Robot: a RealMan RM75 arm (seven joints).
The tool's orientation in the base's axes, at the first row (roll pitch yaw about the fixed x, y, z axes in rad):
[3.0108, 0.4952, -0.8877]
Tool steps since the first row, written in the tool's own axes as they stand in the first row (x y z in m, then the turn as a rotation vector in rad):
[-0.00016, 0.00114, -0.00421, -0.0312, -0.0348, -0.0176]
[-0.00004, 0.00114, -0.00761, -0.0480, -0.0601, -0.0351]
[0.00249, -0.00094, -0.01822, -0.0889, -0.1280, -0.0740]
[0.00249, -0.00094, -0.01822, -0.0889, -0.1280, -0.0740]
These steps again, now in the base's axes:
[0.00076, -0.00185, 0.00388, 0.0151, 0.0398, 0.0262]
[0.00218, -0.00290, 0.00679, 0.0312, 0.0633, 0.0465]
[0.00933, -0.00622, 0.01460, 0.0735, 0.1260, 0.0921]
[0.00933, -0.00622, 0.01460, 0.0735, 0.1260, 0.0921]

